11 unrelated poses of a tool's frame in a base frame.
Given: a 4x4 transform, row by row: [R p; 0 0 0 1], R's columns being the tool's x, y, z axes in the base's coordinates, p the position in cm. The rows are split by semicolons.
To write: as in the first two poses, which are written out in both.
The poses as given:
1: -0.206 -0.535 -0.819 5.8; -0.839 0.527 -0.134 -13.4; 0.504 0.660 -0.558 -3.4; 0 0 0 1
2: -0.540 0.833 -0.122 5.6; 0.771 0.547 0.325 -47.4; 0.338 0.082 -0.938 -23.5; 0 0 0 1
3: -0.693 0.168 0.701 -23.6; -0.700 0.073 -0.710 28.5; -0.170 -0.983 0.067 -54.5; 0 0 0 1
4: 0.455 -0.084 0.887 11.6; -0.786 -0.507 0.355 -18.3; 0.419 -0.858 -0.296 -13.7; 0 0 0 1
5: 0.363 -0.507 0.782 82.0; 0.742 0.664 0.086 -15.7; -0.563 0.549 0.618 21.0; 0 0 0 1
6: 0.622 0.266 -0.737 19.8; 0.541 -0.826 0.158 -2.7; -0.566 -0.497 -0.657 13.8; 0 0 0 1
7: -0.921 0.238 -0.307 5.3; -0.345 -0.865 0.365 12.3; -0.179 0.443 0.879 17.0; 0 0 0 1
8: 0.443 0.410 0.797 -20.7; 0.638 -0.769 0.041 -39.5; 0.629 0.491 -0.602 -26.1; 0 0 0 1
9: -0.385 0.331 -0.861 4.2; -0.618 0.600 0.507 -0.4; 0.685 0.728 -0.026 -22.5; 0 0 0 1
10: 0.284 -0.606 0.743 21.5; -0.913 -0.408 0.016 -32.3; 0.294 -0.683 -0.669 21.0; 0 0 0 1
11: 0.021 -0.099 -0.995 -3.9; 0.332 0.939 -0.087 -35.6; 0.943 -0.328 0.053 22.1; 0 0 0 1
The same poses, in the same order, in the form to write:
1: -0.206 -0.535 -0.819 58; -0.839 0.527 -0.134 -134; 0.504 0.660 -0.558 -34; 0 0 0 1
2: -0.540 0.833 -0.122 56; 0.771 0.547 0.325 -474; 0.338 0.082 -0.938 -235; 0 0 0 1
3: -0.693 0.168 0.701 -236; -0.700 0.073 -0.710 285; -0.170 -0.983 0.067 -545; 0 0 0 1
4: 0.455 -0.084 0.887 116; -0.786 -0.507 0.355 -183; 0.419 -0.858 -0.296 -137; 0 0 0 1
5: 0.363 -0.507 0.782 820; 0.742 0.664 0.086 -157; -0.563 0.549 0.618 210; 0 0 0 1
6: 0.622 0.266 -0.737 198; 0.541 -0.826 0.158 -27; -0.566 -0.497 -0.657 138; 0 0 0 1
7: -0.921 0.238 -0.307 53; -0.345 -0.865 0.365 123; -0.179 0.443 0.879 170; 0 0 0 1
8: 0.443 0.410 0.797 -207; 0.638 -0.769 0.041 -395; 0.629 0.491 -0.602 -261; 0 0 0 1
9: -0.385 0.331 -0.861 42; -0.618 0.600 0.507 -4; 0.685 0.728 -0.026 -225; 0 0 0 1
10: 0.284 -0.606 0.743 215; -0.913 -0.408 0.016 -323; 0.294 -0.683 -0.669 210; 0 0 0 1
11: 0.021 -0.099 -0.995 -39; 0.332 0.939 -0.087 -356; 0.943 -0.328 0.053 221; 0 0 0 1
